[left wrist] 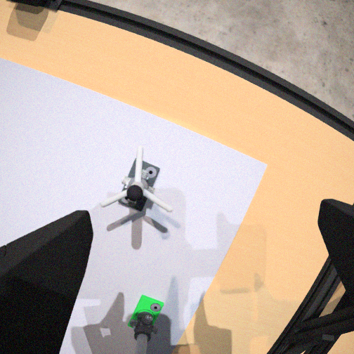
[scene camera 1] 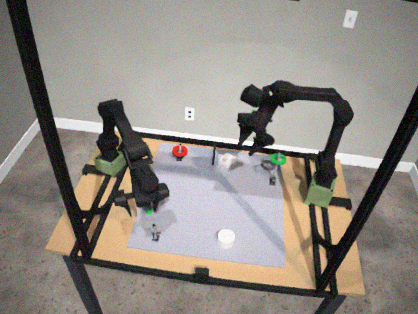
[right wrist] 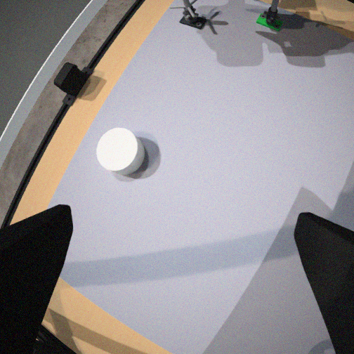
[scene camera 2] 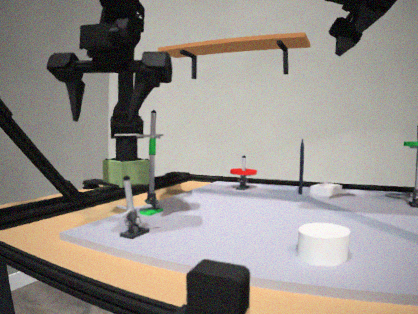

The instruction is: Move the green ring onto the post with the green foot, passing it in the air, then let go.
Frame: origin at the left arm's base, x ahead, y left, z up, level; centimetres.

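Where they show: left gripper, fingertip midpoint: (scene camera 1: 142, 214) (scene camera 2: 102, 121); right gripper, fingertip midpoint: (scene camera 1: 244, 150) (scene camera 2: 347, 44); left arm's base, origin of the base link: (scene camera 1: 109, 156) (scene camera 2: 126, 159); right arm's base, origin of the base link: (scene camera 1: 323, 181).
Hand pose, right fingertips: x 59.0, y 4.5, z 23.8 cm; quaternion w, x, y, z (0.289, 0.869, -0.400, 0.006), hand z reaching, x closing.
Note:
Each offset is from my right fingertips to the top centre of the thing. "spot": to the spot under its first point.
The green ring {dx +10.5, dy +21.9, dz -17.0 cm} (scene camera 1: 278, 162) (scene camera 2: 411, 144) sits high around a thin post at the back right of the mat. The post with the green foot {spot: dx -30.9, dy -17.5, dz -23.3 cm} (scene camera 2: 152, 170) stands on the mat at the left; its green foot also shows in the left wrist view (left wrist: 146, 302) and the right wrist view (right wrist: 265, 21). A green band and a thin cross piece are on it. My left gripper (scene camera 1: 141, 210) (scene camera 2: 104, 119) (left wrist: 208, 218) is open and empty, high near that post. My right gripper (scene camera 1: 246, 148) (right wrist: 186, 222) is open and empty, high above the back of the mat, left of the ring.
A short post with three arms (scene camera 1: 155, 233) (scene camera 2: 131, 215) (left wrist: 136, 192) stands near the green-footed post. A red ring {dx -34.0, dy +16.1, dz -26.1 cm} (scene camera 1: 180, 154) (scene camera 2: 243, 172), a dark upright rod {dx -18.1, dy +19.1, dz -17.3 cm} (scene camera 1: 214, 156) (scene camera 2: 301, 167) and a white block {dx -13.0, dy +24.2, dz -29.3 cm} (scene camera 1: 228, 160) (scene camera 2: 325, 190) are behind. A white cylinder {dx +3.1, dy -18.4, dz -27.8 cm} (scene camera 1: 226, 237) (scene camera 2: 323, 245) (right wrist: 119, 151) stands in front.

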